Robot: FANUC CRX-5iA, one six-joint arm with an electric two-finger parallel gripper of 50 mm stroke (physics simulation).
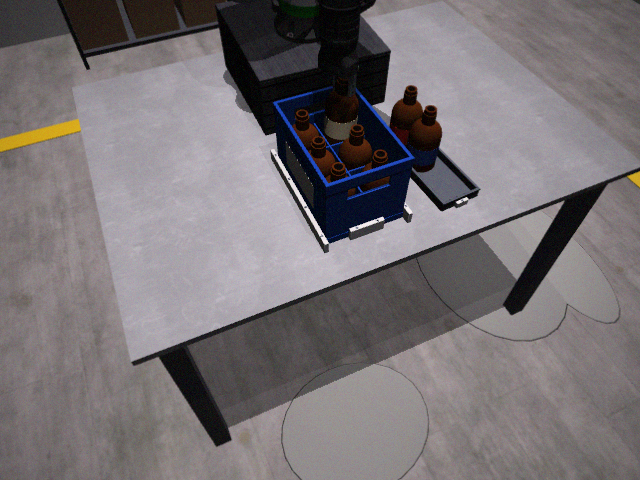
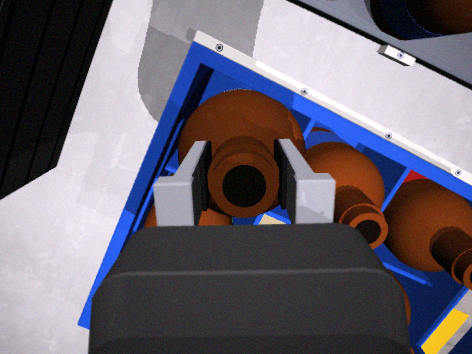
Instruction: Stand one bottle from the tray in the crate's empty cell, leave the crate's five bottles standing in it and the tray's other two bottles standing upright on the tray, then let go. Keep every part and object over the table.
Note:
In view: my gripper (image 1: 343,92), a blue-label bottle (image 1: 425,134), a red-label bottle (image 1: 406,111) and a cream-label bottle (image 1: 341,113).
My gripper shows as well in image 2 (image 2: 242,161).

